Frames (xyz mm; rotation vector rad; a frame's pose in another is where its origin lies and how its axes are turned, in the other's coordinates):
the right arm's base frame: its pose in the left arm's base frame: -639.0 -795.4 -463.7 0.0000 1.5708 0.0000
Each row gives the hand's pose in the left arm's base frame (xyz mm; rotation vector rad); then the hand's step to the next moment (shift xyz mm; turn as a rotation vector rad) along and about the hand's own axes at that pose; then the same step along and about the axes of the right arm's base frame.
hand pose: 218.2 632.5 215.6 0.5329 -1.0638 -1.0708
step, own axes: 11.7 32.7 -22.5 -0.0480 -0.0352 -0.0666
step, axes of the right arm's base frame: -21.2 0.6 35.5 0.0774 0.0197 0.0400
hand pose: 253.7 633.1 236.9 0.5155 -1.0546 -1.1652
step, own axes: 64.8 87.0 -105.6 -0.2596 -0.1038 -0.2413
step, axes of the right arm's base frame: -47.1 -46.9 136.0 0.2956 0.1586 0.1544
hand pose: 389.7 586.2 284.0 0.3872 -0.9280 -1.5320
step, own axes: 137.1 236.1 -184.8 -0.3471 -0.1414 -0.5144
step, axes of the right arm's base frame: -95.8 -174.8 262.6 0.5163 0.1489 0.3412
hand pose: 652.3 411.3 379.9 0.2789 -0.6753 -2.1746
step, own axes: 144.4 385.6 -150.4 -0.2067 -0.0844 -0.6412
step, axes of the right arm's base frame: -93.1 -366.9 221.1 0.5860 -0.0360 0.3411
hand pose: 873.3 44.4 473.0 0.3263 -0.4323 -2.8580
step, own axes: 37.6 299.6 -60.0 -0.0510 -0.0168 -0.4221
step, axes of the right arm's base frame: -31.3 -304.0 37.5 0.3892 -0.0818 0.1514
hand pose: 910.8 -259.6 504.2 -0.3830 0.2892 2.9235
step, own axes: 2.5 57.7 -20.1 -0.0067 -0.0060 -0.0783
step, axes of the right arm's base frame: 10.0 -59.6 -9.2 0.0734 -0.0120 0.0260
